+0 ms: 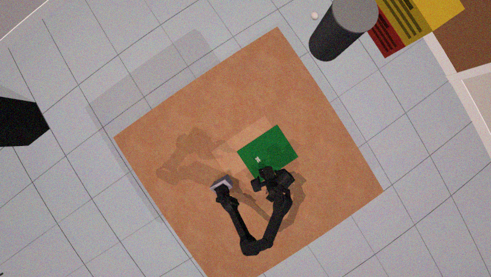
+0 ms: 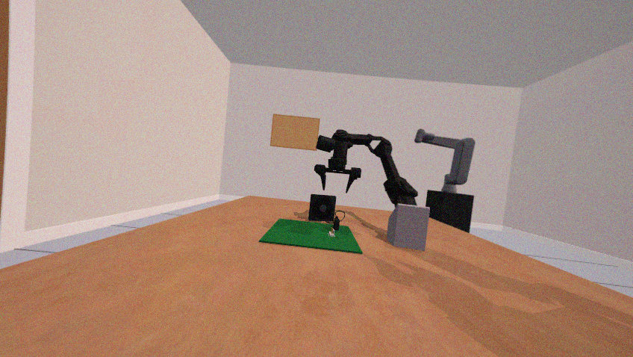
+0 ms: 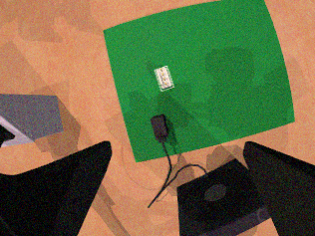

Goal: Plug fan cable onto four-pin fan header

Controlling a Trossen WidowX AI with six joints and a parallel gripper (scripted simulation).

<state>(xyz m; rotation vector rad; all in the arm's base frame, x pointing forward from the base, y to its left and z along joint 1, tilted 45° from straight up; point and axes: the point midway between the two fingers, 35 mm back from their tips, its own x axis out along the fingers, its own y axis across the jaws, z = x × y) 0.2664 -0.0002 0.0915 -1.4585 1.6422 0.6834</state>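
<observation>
Now: the black plug 2 cm behind my gripper tip and 13 cm below it. Also, from my gripper tip: dark fan (4 cm ahead, 11 cm to the right, 9 cm below); white four-pin fan header (7 cm to the left, 15 cm below); green board (7 cm ahead, 7 cm to the left, 17 cm below).
</observation>
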